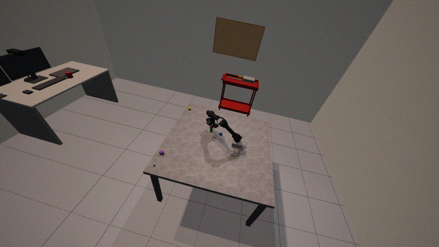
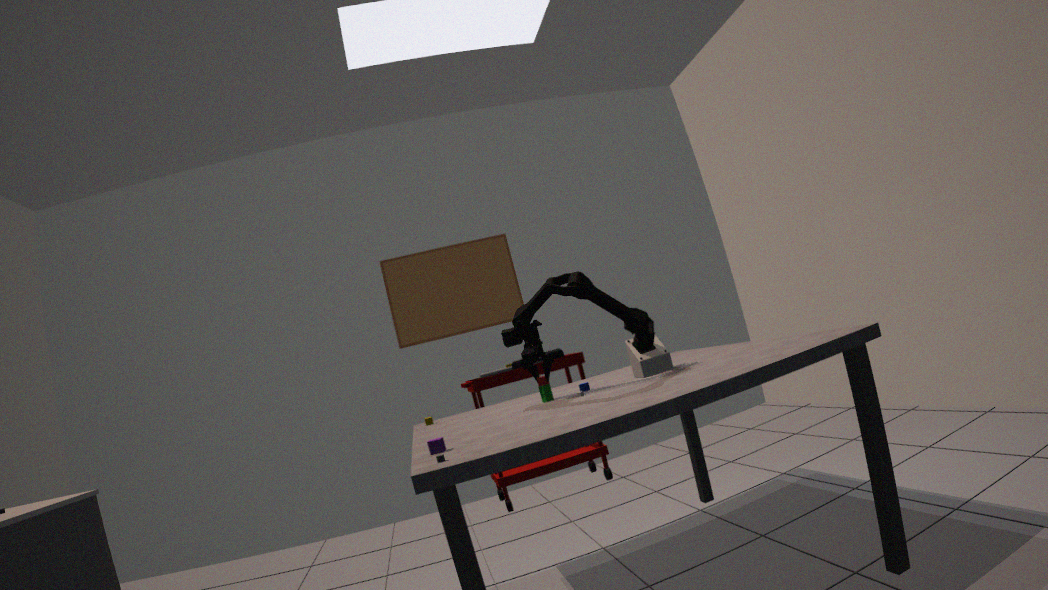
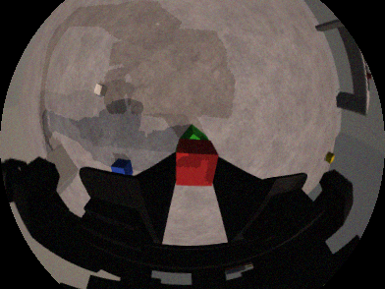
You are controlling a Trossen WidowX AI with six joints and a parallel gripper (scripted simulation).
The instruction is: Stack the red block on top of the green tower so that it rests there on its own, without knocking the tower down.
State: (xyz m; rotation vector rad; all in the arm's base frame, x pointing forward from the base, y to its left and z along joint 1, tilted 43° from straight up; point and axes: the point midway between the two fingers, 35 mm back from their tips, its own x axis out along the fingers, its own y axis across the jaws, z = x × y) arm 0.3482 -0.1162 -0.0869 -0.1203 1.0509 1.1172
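The red block is 1 cm above my gripper tip. Round my gripper tip: blue block (14 cm behind, 3 cm to the left, 5 cm below); yellow block (41 cm ahead, 37 cm to the right, 5 cm below); small white piece (7 cm behind, 15 cm to the left, 6 cm below).
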